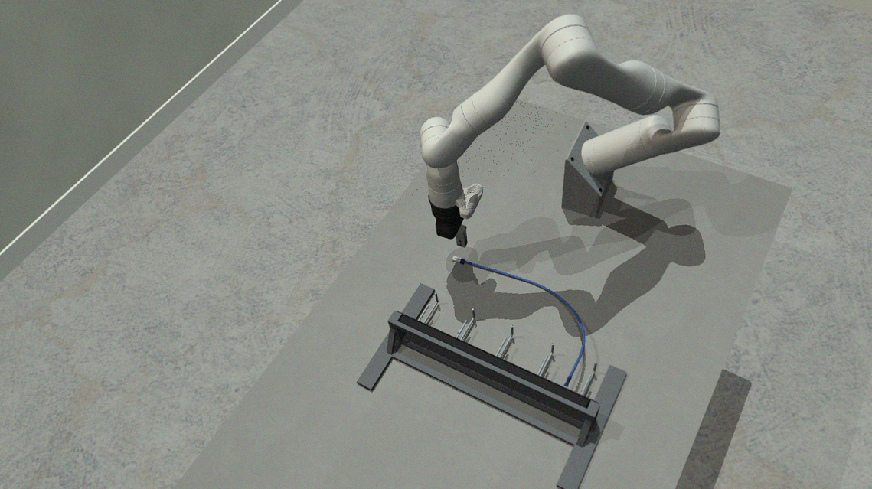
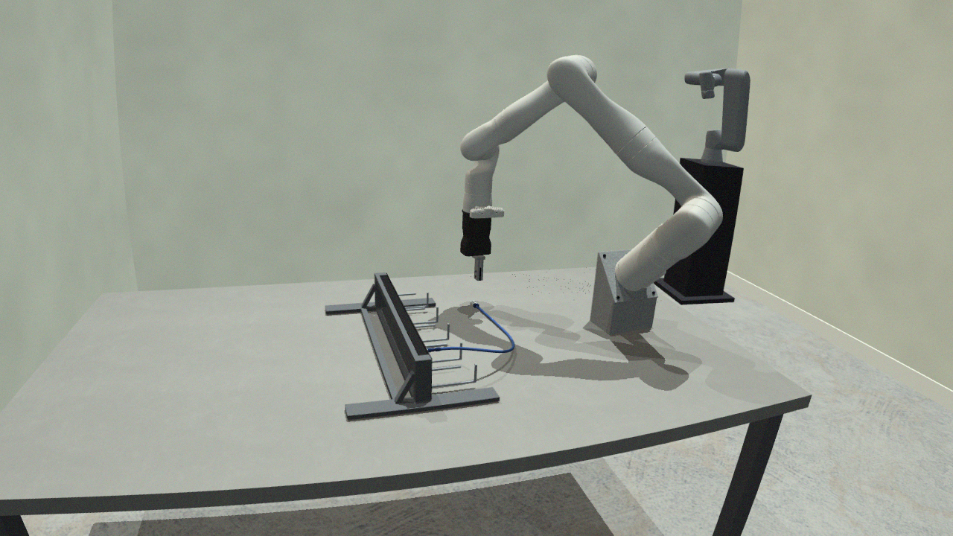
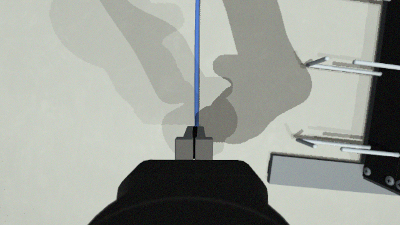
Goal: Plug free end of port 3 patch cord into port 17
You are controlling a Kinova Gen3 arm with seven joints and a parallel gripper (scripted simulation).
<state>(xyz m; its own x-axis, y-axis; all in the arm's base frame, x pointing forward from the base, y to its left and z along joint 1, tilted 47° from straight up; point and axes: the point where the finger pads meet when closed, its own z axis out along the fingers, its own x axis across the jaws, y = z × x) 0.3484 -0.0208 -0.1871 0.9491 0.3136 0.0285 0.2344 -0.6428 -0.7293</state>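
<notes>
My gripper is now 9 cm above the plug, 2 cm to the left of it and 1 cm short of it.
</notes>
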